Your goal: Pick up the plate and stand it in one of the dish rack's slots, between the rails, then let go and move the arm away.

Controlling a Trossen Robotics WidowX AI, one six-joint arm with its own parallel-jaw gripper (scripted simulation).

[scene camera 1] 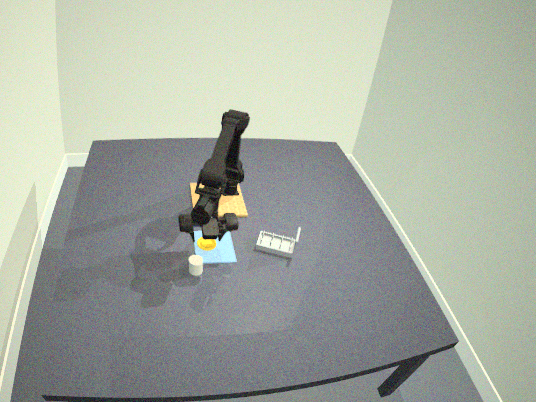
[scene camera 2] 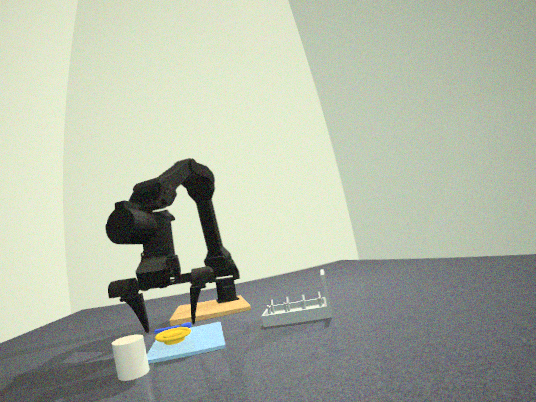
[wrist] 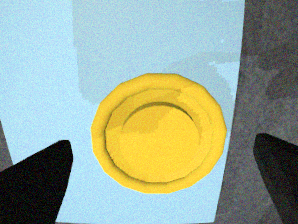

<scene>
My gripper is open, holding nothing. Further things: a yellow plate, a grey dish rack, a white cup and a light blue mat.
My gripper also shows in scene camera 1 and in the wrist view.
</scene>
